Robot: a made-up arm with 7 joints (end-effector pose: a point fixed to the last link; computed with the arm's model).
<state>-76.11 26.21 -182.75 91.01 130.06 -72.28 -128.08</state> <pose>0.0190 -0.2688 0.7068 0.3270 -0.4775 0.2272 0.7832</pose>
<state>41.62 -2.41 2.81 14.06 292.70 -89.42 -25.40</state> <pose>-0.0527 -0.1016 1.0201 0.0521 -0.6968 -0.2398 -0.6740</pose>
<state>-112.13 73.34 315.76 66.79 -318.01 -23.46 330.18</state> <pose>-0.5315 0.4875 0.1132 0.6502 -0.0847 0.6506 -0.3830</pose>
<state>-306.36 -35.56 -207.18 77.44 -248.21 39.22 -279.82</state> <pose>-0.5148 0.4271 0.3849 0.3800 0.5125 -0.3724 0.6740</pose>
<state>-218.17 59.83 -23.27 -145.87 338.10 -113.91 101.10</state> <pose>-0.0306 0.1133 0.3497 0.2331 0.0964 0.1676 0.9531</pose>
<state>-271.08 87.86 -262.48 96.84 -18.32 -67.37 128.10</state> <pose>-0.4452 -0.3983 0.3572 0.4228 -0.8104 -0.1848 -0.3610</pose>
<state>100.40 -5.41 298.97 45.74 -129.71 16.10 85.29</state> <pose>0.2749 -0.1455 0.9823 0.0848 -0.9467 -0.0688 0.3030</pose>
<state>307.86 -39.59 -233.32 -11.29 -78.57 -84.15 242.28</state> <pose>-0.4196 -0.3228 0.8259 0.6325 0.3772 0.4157 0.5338</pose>
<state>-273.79 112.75 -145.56 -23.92 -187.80 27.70 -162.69</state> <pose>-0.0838 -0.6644 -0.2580 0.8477 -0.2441 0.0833 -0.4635</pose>
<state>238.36 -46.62 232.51 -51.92 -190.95 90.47 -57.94</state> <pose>0.3644 -0.0380 0.8057 0.0242 -0.0952 0.6411 -0.7611</pose>
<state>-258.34 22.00 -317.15 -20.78 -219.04 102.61 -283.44</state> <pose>0.0597 -0.0961 0.9732 0.7039 0.6601 0.0997 -0.2426</pose>
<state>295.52 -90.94 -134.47 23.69 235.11 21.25 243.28</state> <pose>-0.4571 -0.6984 0.0923 0.3388 -0.4018 -0.4002 -0.7507</pose>
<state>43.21 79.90 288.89 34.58 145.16 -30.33 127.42</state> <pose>0.7461 -0.3056 0.2873 0.6277 -0.0371 -0.7364 0.2498</pose>
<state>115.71 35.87 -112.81 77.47 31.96 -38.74 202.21</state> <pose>0.3048 -0.3103 0.7775 0.2417 -0.2843 -0.9277 -0.0121</pose>
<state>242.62 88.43 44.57 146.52 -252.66 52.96 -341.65</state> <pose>0.2358 0.1151 0.1055 0.5225 -0.3990 -0.6434 0.3922</pose>
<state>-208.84 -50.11 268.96 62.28 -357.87 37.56 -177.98</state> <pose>0.5752 -0.1920 0.5969 0.7376 -0.5886 -0.3174 -0.0936</pose>
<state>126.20 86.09 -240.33 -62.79 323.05 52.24 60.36</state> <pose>-0.1278 -0.7068 0.0682 0.2425 -0.4091 -0.3036 -0.8256</pose>
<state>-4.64 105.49 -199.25 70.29 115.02 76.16 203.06</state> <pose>0.6385 0.0021 0.4859 0.5777 0.4961 -0.6089 0.2223</pose>
